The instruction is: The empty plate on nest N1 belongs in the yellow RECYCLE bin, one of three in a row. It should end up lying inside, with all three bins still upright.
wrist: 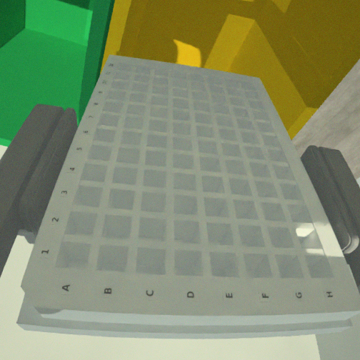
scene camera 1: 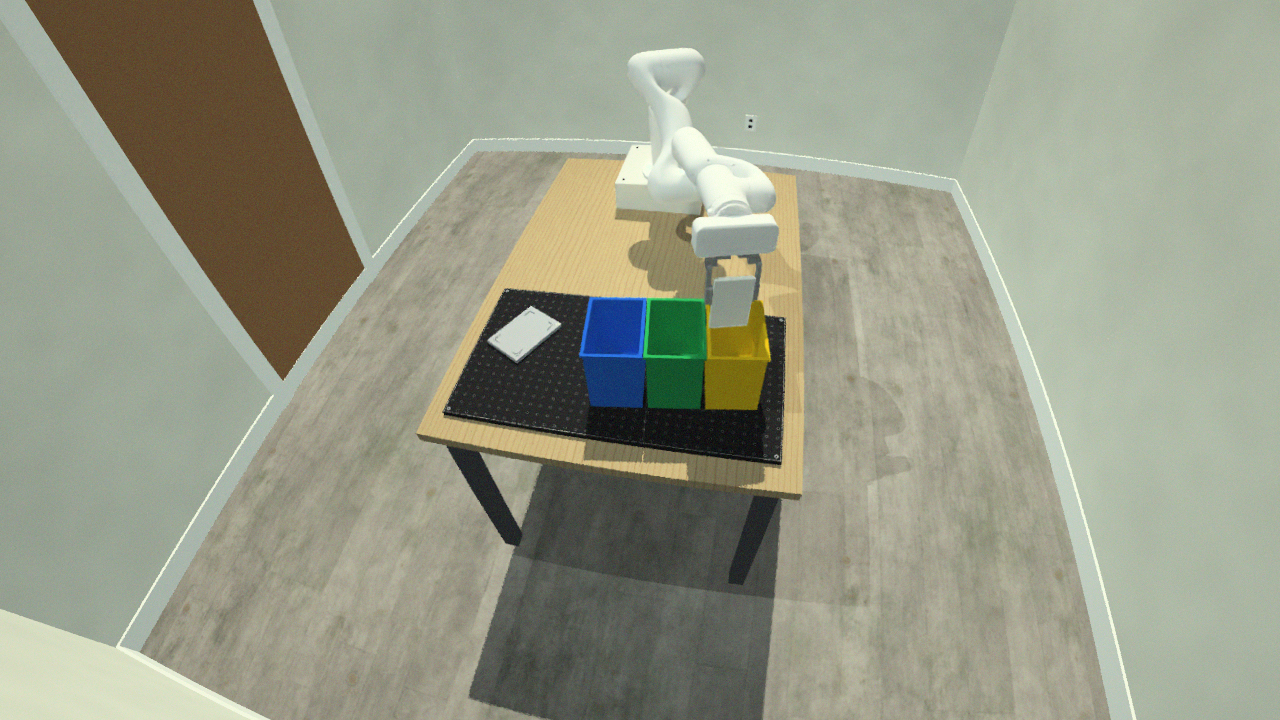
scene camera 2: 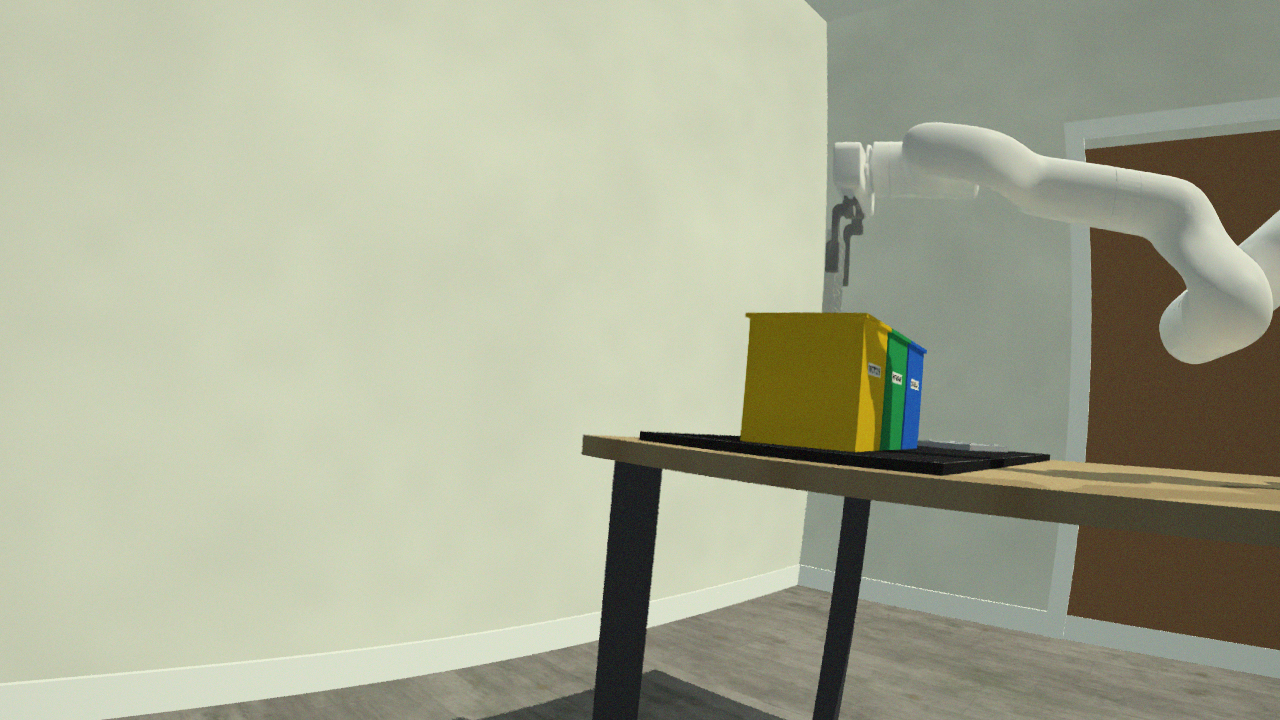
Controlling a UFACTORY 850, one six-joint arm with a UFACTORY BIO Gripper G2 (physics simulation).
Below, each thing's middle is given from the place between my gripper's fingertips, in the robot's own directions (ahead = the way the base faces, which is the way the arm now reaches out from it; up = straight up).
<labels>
I see my gripper right at the white plate (scene camera 1: pixel 732 296). The rest, counted from my hand: green bin (scene camera 1: pixel 675 348) 2 cm ahead, 11 cm to the right, 15 cm below; yellow bin (scene camera 2: pixel 816 380) 1 cm ahead, 2 cm to the left, 15 cm below; blue bin (scene camera 1: pixel 612 347) 3 cm ahead, 24 cm to the right, 15 cm below.
</labels>
